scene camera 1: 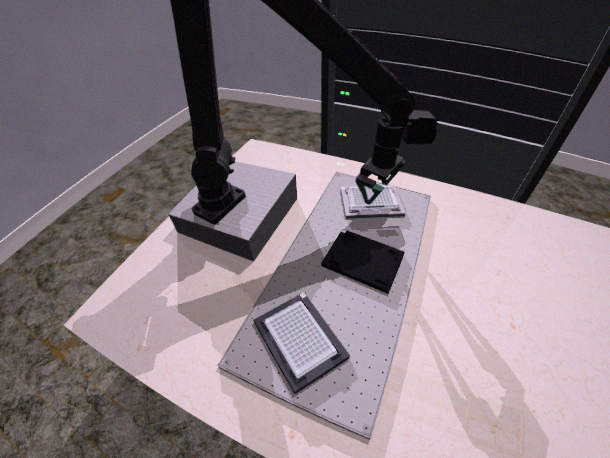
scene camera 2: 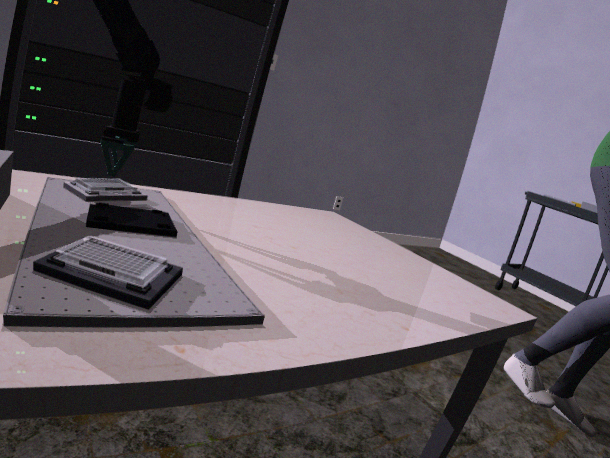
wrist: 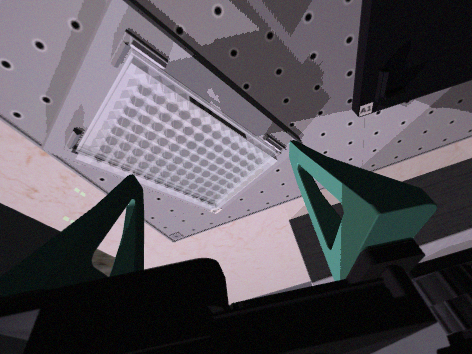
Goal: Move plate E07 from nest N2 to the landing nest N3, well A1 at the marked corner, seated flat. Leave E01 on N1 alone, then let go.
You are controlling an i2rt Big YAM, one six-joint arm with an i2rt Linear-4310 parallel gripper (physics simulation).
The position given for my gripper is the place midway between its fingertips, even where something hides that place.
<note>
My gripper (scene camera 1: 376,193) is open and holds nothing. Also in view: a black nest (scene camera 1: 372,263) and a perforated grey baseplate (scene camera 1: 366,321).
My gripper is seen too in the wrist view (wrist: 213,164). The black nest shows as well in scene camera 2 (scene camera 2: 100,215) and in the wrist view (wrist: 400,58). The perforated grey baseplate shows as well in scene camera 2 (scene camera 2: 204,288) and in the wrist view (wrist: 301,68).
</note>
